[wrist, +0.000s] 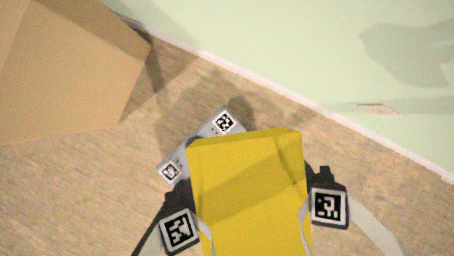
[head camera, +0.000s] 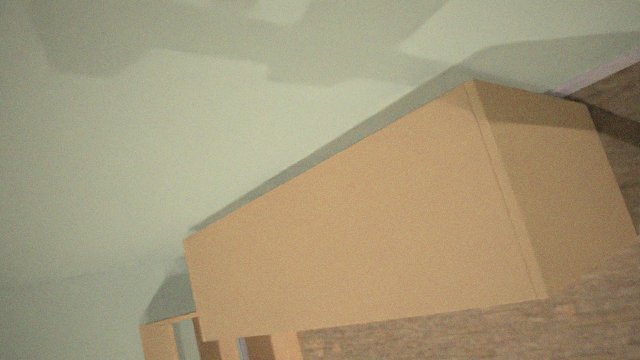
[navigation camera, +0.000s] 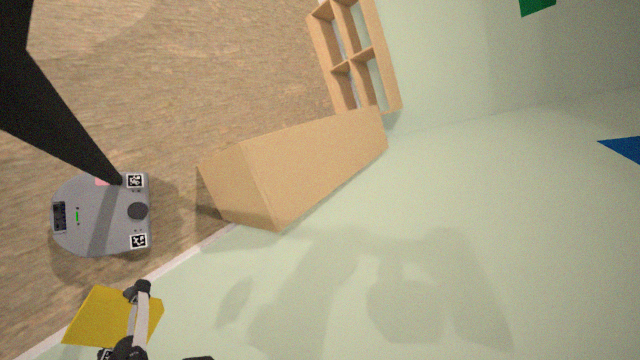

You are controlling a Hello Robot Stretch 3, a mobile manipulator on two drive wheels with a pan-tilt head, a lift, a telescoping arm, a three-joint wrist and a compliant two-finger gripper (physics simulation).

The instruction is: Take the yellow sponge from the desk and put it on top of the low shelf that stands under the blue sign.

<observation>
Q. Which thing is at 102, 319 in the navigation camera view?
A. A yellow sponge.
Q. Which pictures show my gripper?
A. The wrist view and the navigation camera view only.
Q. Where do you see my gripper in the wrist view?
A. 246, 184
</observation>
